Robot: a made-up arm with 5 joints.
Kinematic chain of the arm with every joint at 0, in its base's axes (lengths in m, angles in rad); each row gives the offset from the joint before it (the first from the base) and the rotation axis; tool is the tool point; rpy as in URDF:
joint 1: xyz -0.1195 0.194 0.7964 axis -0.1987 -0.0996 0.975
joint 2: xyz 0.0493 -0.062 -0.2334 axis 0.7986 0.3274 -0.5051
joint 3: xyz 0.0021 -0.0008 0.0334 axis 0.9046 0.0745 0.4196
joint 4: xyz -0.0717 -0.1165 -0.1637 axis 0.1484 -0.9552 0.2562
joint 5: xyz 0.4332 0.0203 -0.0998 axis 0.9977 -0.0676 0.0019
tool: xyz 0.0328 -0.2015 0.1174 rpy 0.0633 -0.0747 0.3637
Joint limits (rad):
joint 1: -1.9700..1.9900
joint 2: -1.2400..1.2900
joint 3: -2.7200..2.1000
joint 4: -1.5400..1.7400
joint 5: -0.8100..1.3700
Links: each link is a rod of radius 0.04 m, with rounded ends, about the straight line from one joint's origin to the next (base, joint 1, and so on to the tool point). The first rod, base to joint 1, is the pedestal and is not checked.
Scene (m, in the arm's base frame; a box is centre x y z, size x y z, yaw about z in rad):
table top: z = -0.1
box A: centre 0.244 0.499 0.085 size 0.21 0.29 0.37 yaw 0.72
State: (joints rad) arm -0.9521 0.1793 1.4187 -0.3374 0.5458
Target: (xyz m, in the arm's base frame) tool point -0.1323 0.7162 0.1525
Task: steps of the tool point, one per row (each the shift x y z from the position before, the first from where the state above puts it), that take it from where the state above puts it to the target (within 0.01 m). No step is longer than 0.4 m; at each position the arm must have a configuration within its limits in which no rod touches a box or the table.
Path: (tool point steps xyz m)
1: 0.0741 -0.0061 0.1243
2: 0.0461 -0.0745 0.1612
3: -0.0840 0.3401 -0.0739
4: -0.2548 0.2004 -0.1464
5: -0.3006 -0.0248 -0.1793

